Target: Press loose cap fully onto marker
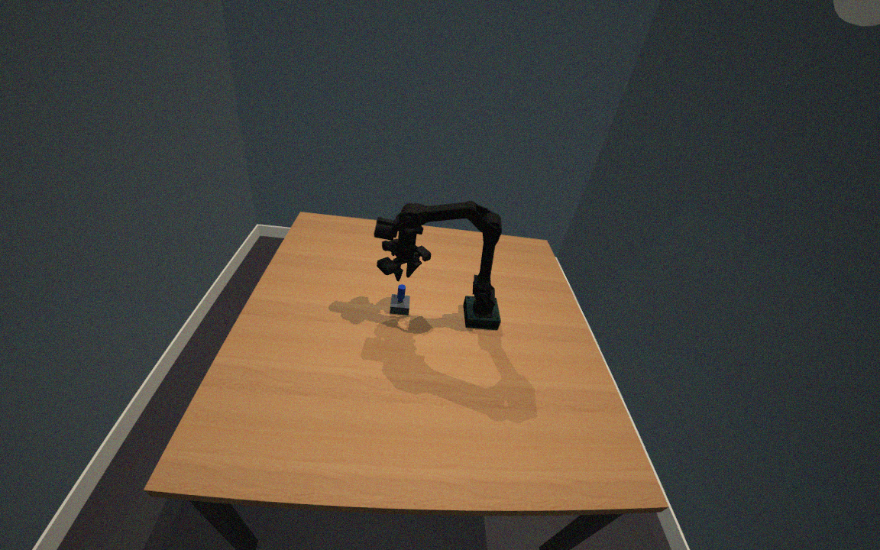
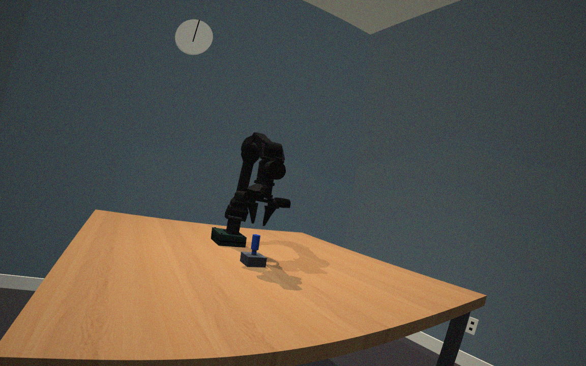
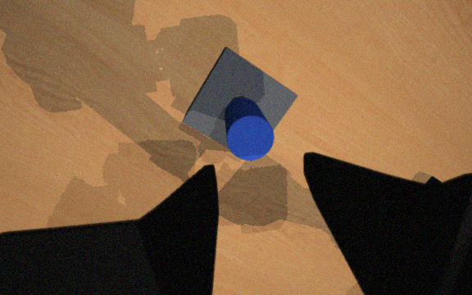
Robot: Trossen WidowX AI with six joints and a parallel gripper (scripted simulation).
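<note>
The blue cap lies 60 mm below my gripper tip. Round my gripper tip: holder block (120 mm below).
</note>
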